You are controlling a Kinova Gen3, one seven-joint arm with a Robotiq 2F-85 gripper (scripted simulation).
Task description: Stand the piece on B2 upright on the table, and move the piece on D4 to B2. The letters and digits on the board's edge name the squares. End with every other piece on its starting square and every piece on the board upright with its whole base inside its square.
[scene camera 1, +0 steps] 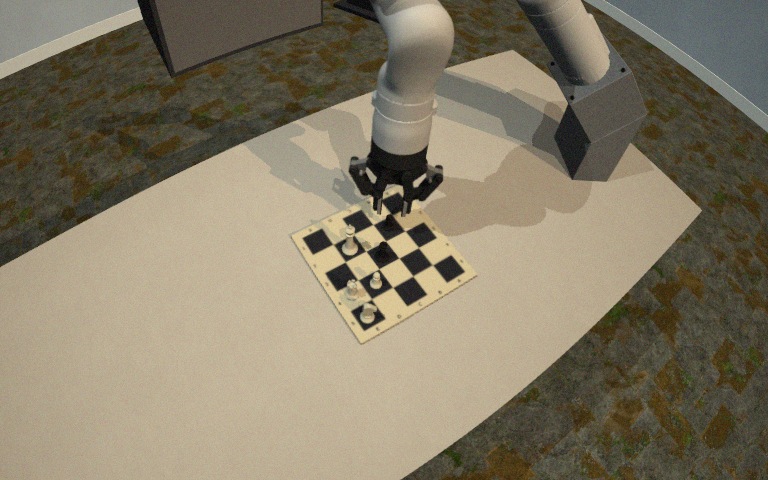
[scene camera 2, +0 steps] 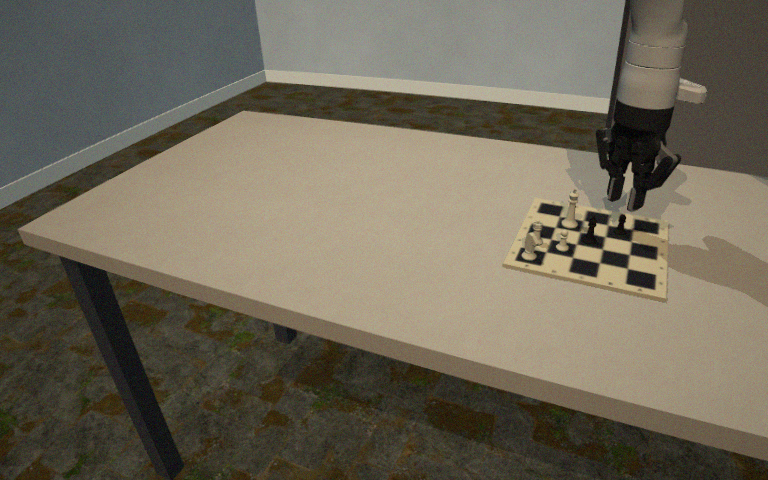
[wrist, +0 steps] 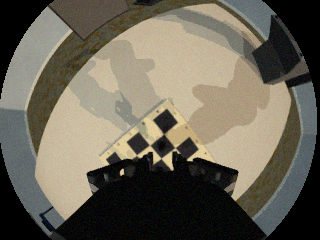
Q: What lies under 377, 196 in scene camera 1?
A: The gripper.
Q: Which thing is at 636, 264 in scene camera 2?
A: A chessboard.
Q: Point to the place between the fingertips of the gripper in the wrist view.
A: At 162, 157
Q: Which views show the gripper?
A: Scene camera 1, scene camera 2 and the wrist view: all of them.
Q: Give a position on a chessboard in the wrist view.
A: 165, 124
